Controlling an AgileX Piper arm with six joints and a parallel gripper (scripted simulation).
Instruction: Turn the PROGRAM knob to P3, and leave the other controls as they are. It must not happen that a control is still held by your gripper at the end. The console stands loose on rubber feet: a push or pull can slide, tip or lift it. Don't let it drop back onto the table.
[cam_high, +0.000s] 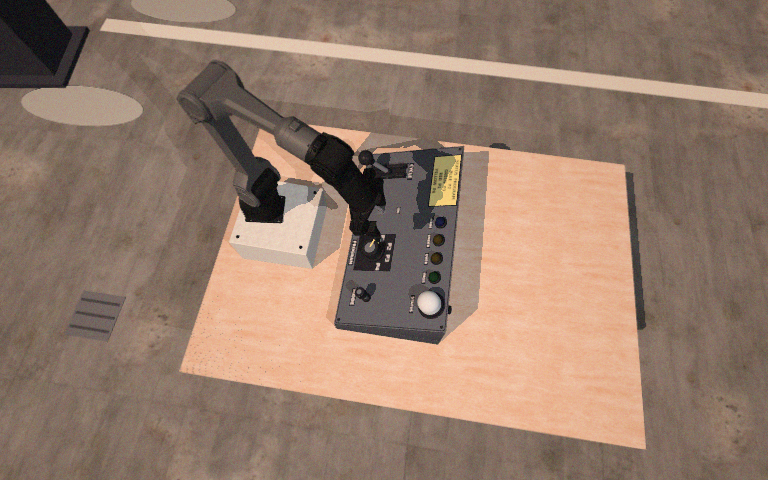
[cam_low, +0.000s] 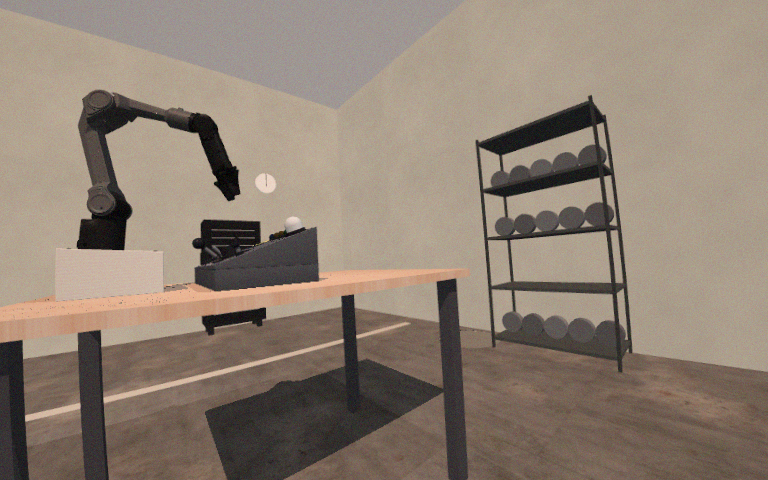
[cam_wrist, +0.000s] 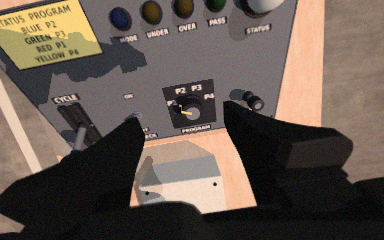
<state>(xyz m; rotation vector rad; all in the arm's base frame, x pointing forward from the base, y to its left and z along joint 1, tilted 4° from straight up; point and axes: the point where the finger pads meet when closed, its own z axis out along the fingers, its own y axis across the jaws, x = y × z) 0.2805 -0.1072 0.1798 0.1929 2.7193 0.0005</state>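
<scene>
Right now the black program knob is 1 cm behind my hand, 1 cm to the left of it and 17 cm below it. Round my hand: mode switch 4 cm behind, 12 cm to the right, 16 cm below; then check toggle 1 cm behind, 12 cm to the left, 17 cm below; then cycle lever 1 cm behind, 24 cm to the left, 15 cm below.
</scene>
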